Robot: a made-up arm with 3 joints. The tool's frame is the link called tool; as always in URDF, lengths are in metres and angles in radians. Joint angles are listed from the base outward.
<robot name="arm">
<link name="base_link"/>
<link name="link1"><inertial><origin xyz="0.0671 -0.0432 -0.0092"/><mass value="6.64"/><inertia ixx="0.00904" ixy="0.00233" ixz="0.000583" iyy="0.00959" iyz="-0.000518" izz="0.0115"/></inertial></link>
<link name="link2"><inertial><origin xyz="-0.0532 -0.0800 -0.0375"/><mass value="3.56"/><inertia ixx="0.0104" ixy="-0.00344" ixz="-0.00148" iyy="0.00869" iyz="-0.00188" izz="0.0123"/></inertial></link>
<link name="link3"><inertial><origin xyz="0.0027 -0.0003 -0.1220"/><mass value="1.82"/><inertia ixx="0.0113" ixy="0" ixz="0" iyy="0.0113" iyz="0.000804" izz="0.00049"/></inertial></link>
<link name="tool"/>
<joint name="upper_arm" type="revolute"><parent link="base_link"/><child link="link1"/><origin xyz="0 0 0.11"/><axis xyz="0 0 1"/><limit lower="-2.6" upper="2.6"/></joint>
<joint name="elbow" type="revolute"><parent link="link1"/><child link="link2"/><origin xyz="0.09 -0.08 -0.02"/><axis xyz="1 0 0"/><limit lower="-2.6" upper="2.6"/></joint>
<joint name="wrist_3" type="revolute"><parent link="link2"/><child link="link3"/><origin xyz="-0.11 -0.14 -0.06"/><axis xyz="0 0 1"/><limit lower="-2.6" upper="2.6"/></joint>
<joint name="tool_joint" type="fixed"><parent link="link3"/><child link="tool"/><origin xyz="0 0.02 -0.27"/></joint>
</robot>
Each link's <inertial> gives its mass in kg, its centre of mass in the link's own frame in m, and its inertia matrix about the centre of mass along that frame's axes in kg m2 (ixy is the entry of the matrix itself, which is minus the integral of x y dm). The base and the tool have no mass. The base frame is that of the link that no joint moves.
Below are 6 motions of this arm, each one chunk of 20 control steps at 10 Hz.
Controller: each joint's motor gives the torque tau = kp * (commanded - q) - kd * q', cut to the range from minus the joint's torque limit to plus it. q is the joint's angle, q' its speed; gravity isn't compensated. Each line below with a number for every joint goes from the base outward.
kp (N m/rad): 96 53 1
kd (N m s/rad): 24 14 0.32
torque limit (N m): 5.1 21 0.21
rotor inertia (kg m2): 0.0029 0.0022 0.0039
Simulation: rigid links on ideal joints. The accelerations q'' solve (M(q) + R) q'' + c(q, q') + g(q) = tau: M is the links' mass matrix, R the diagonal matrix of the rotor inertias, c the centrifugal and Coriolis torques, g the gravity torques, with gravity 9.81 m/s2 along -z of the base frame. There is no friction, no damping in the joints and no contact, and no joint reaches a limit. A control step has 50 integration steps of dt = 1/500 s. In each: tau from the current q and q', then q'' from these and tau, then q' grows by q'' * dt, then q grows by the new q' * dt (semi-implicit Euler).
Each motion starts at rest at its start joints. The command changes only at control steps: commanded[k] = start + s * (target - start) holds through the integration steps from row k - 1 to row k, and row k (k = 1, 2, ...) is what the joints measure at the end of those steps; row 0 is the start. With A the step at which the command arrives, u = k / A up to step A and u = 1 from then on. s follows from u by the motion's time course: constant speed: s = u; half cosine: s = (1 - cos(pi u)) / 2; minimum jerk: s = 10 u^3 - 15 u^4 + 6 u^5; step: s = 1 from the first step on.
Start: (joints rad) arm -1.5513 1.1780 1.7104
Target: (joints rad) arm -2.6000 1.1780 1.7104
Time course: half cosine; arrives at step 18
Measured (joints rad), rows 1 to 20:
1: -1.5539 1.1657 1.7105
2: -1.5634 1.1569 1.7110
3: -1.5826 1.1512 1.7113
4: -1.6127 1.1475 1.7115
5: -1.6542 1.1452 1.7116
6: -1.7067 1.1437 1.7117
7: -1.7692 1.1427 1.7117
8: -1.8402 1.1421 1.7117
9: -1.9178 1.1417 1.7117
10: -2.0000 1.1414 1.7117
11: -2.0842 1.1412 1.7116
12: -2.1680 1.1411 1.7116
13: -2.2490 1.1410 1.7116
14: -2.3246 1.1410 1.7115
15: -2.3927 1.1410 1.7115
16: -2.4510 1.1410 1.7115
17: -2.4978 1.1410 1.7115
18: -2.5318 1.1410 1.7114
19: -2.5546 1.1410 1.7115
20: -2.5697 1.1410 1.7115

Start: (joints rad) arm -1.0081 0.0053 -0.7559
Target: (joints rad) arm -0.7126 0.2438 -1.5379
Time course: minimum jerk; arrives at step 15
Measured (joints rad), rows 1 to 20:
1: -1.0078 0.0352 -0.7574
2: -1.0061 0.0583 -0.7609
3: -1.0012 0.0761 -0.7717
4: -0.9918 0.0924 -0.7931
5: -0.9768 0.1096 -0.8273
6: -0.9563 0.1288 -0.8750
7: -0.9307 0.1504 -0.9354
8: -0.9014 0.1739 -1.0060
9: -0.8699 0.1983 -1.0831
10: -0.8382 0.2224 -1.1622
11: -0.8084 0.2447 -1.2388
12: -0.7821 0.2642 -1.3083
13: -0.7607 0.2799 -1.3673
14: -0.7448 0.2914 -1.4138
15: -0.7339 0.2991 -1.4481
16: -0.7267 0.3041 -1.4729
17: -0.7220 0.3073 -1.4908
18: -0.7188 0.3094 -1.5037
19: -0.7167 0.3108 -1.5130
20: -0.7153 0.3116 -1.5197

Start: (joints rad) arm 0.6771 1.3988 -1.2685
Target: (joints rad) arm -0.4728 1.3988 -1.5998
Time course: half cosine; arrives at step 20
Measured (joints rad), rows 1 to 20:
1: 0.6748 1.3788 -1.2708
2: 0.6663 1.3644 -1.2749
3: 0.6492 1.3551 -1.2803
4: 0.6222 1.3491 -1.2878
5: 0.5848 1.3453 -1.2977
6: 0.5371 1.3428 -1.3100
7: 0.4797 1.3412 -1.3249
8: 0.4138 1.3402 -1.3420
9: 0.3407 1.3395 -1.3611
10: 0.2620 1.3391 -1.3818
11: 0.1795 1.3388 -1.4037
12: 0.0953 1.3387 -1.4262
13: 0.0113 1.3386 -1.4489
14: -0.0705 1.3385 -1.4712
15: -0.1479 1.3384 -1.4926
16: -0.2192 1.3384 -1.5125
17: -0.2825 1.3384 -1.5305
18: -0.3364 1.3384 -1.5462
19: -0.3793 1.3383 -1.5591
20: -0.4104 1.3383 -1.5690

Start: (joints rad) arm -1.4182 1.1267 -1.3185
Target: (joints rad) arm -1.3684 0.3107 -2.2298
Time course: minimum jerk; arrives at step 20
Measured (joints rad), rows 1 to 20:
1: -1.4182 1.1163 -1.3201
2: -1.4180 1.1070 -1.3233
3: -1.4177 1.0965 -1.3298
4: -1.4169 1.0820 -1.3419
5: -1.4156 1.0611 -1.3616
6: -1.4138 1.0325 -1.3902
7: -1.4114 0.9956 -1.4284
8: -1.4084 0.9509 -1.4761
9: -1.4050 0.8992 -1.5325
10: -1.4011 0.8420 -1.5961
11: -1.3970 0.7812 -1.6651
12: -1.3928 0.7190 -1.7371
13: -1.3886 0.6577 -1.8097
14: -1.3846 0.5995 -1.8804
15: -1.3809 0.5465 -1.9465
16: -1.3777 0.5004 -2.0061
17: -1.3751 0.4624 -2.0574
18: -1.3730 0.4330 -2.0993
19: -1.3715 0.4120 -2.1318
20: -1.3704 0.3981 -2.1557

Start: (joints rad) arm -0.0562 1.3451 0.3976
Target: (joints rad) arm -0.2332 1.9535 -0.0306
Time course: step
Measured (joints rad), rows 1 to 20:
1: -0.1121 1.5046 0.2821
2: -0.1524 1.6229 0.1820
3: -0.1793 1.6997 0.1098
4: -0.1973 1.7496 0.0577
5: -0.2093 1.7822 0.0201
6: -0.2172 1.8035 -0.0069
7: -0.2226 1.8174 -0.0264
8: -0.2261 1.8265 -0.0404
9: -0.2285 1.8324 -0.0505
10: -0.2301 1.8363 -0.0578
11: -0.2311 1.8389 -0.0631
12: -0.2318 1.8405 -0.0668
13: -0.2323 1.8416 -0.0695
14: -0.2326 1.8423 -0.0715
15: -0.2328 1.8428 -0.0729
16: -0.2329 1.8431 -0.0739
17: -0.2330 1.8433 -0.0746
18: -0.2331 1.8434 -0.0751
19: -0.2331 1.8435 -0.0755
20: -0.2331 1.8436 -0.0758

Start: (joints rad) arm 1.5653 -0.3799 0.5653
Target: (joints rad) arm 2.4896 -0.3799 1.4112
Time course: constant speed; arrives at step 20
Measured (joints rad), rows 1 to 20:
1: 1.5797 -0.3428 0.5794
2: 1.6050 -0.3152 0.6018
3: 1.6374 -0.2970 0.6293
4: 1.6746 -0.2850 0.6606
5: 1.7149 -0.2771 0.6948
6: 1.7573 -0.2719 0.7311
7: 1.8009 -0.2685 0.7689
8: 1.8455 -0.2663 0.8078
9: 1.8906 -0.2649 0.8476
10: 1.9360 -0.2639 0.8880
11: 1.9818 -0.2633 0.9287
12: 2.0277 -0.2629 0.9698
13: 2.0737 -0.2626 1.0112
14: 2.1198 -0.2625 1.0526
15: 2.1659 -0.2624 1.0942
16: 2.2121 -0.2623 1.1359
17: 2.2582 -0.2623 1.1776
18: 2.3044 -0.2623 1.2194
19: 2.3506 -0.2623 1.2612
20: 2.3968 -0.2623 1.3029

